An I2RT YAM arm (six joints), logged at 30 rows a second.
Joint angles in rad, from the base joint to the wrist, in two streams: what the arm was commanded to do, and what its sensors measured. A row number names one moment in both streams.
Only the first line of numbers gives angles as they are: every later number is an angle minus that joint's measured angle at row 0.
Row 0, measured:
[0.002, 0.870, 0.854, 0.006, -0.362, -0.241]
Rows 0 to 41, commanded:
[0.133, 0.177, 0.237, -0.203, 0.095, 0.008]
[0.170, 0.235, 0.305, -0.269, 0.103, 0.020]
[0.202, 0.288, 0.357, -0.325, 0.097, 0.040]
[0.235, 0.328, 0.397, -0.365, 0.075, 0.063]
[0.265, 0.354, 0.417, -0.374, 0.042, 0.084]
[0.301, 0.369, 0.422, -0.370, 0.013, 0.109]
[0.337, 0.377, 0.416, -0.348, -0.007, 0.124]
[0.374, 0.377, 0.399, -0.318, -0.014, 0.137]
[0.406, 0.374, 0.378, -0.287, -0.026, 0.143]
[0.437, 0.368, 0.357, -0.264, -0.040, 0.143]
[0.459, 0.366, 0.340, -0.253, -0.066, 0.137]
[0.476, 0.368, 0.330, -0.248, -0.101, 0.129]
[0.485, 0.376, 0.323, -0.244, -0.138, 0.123]
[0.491, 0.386, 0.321, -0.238, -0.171, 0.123]
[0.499, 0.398, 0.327, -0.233, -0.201, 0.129]
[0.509, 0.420, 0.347, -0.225, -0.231, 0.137]
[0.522, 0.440, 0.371, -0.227, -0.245, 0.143]
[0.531, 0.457, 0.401, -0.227, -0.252, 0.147]
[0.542, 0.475, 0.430, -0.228, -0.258, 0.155]
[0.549, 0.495, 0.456, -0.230, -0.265, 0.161]
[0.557, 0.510, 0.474, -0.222, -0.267, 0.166]
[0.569, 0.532, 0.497, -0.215, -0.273, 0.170]
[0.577, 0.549, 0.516, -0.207, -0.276, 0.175]
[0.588, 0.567, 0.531, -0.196, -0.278, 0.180]
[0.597, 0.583, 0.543, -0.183, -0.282, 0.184]
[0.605, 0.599, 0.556, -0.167, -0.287, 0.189]
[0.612, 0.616, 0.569, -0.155, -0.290, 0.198]
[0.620, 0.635, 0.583, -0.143, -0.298, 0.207]
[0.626, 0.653, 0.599, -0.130, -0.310, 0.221]
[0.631, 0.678, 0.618, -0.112, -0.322, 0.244]
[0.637, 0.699, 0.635, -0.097, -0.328, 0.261]
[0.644, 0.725, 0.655, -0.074, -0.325, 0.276]
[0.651, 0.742, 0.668, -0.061, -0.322, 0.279]
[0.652, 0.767, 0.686, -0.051, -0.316, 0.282]
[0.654, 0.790, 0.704, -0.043, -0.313, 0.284]
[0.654, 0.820, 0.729, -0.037, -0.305, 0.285]
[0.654, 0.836, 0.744, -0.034, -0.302, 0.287]
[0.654, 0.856, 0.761, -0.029, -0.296, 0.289]
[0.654, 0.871, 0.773, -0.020, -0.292, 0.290]
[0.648, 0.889, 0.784, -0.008, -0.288, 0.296]
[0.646, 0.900, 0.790, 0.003, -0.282, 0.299]
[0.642, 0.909, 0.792, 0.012, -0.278, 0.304]
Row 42, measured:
[0.647, 0.897, 0.734, -0.082, -0.287, 0.276]
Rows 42 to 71, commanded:
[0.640, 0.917, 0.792, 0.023, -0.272, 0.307]
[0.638, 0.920, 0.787, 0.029, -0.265, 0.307]
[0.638, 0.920, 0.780, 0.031, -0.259, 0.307]
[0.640, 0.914, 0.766, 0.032, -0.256, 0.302]
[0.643, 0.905, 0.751, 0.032, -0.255, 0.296]
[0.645, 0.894, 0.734, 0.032, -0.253, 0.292]
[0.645, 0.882, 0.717, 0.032, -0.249, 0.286]
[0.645, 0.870, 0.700, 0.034, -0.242, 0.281]
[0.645, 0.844, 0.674, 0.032, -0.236, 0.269]
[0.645, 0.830, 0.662, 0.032, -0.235, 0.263]
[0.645, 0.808, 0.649, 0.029, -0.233, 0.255]
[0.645, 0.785, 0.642, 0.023, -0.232, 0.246]
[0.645, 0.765, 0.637, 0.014, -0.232, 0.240]
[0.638, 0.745, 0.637, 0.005, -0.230, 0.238]
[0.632, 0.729, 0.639, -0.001, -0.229, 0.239]
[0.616, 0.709, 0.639, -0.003, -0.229, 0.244]
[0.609, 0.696, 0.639, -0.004, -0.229, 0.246]
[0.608, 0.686, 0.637, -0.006, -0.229, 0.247]
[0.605, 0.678, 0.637, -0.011, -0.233, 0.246]
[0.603, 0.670, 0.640, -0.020, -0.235, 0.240]
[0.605, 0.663, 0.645, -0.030, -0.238, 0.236]
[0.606, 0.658, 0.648, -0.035, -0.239, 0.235]
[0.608, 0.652, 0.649, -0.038, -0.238, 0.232]
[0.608, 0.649, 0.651, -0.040, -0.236, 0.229]
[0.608, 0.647, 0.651, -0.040, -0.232, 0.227]
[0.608, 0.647, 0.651, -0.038, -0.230, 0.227]
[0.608, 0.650, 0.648, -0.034, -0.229, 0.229]
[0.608, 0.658, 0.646, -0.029, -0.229, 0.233]
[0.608, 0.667, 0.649, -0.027, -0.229, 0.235]
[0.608, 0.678, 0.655, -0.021, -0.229, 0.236]
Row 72, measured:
[0.602, 0.663, 0.624, -0.049, -0.236, 0.241]
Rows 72 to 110, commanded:
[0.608, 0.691, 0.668, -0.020, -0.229, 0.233]
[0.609, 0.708, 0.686, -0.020, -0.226, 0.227]
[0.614, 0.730, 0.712, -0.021, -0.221, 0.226]
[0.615, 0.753, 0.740, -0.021, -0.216, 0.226]
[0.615, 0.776, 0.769, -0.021, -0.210, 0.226]
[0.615, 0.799, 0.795, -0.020, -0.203, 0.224]
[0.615, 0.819, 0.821, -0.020, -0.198, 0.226]
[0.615, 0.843, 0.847, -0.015, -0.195, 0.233]
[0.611, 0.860, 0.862, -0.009, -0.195, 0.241]
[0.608, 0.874, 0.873, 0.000, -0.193, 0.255]
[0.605, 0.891, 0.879, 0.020, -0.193, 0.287]
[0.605, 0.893, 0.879, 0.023, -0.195, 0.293]
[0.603, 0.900, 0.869, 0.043, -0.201, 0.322]
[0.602, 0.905, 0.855, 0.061, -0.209, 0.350]
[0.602, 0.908, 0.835, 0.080, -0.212, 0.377]
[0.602, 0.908, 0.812, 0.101, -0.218, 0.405]
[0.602, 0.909, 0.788, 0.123, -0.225, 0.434]
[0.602, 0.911, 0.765, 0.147, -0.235, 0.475]
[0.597, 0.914, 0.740, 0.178, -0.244, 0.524]
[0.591, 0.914, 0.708, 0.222, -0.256, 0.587]
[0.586, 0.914, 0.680, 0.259, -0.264, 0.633]
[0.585, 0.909, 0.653, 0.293, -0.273, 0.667]
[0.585, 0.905, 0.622, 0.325, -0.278, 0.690]
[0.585, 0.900, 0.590, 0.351, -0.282, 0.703]
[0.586, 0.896, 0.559, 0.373, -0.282, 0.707]
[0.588, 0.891, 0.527, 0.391, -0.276, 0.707]
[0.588, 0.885, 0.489, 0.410, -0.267, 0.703]
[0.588, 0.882, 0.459, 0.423, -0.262, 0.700]
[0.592, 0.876, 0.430, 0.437, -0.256, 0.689]
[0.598, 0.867, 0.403, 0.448, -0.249, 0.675]
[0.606, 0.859, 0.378, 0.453, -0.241, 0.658]
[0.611, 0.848, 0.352, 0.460, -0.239, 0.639]
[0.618, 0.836, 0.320, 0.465, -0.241, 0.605]
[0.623, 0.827, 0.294, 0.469, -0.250, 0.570]
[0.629, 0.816, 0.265, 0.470, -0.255, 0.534]
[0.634, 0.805, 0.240, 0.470, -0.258, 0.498]
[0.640, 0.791, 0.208, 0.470, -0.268, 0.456]
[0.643, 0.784, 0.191, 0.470, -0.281, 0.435]
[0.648, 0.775, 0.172, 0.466, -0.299, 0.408]
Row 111, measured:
[0.628, 0.852, 0.210, 0.373, -0.251, 0.528]
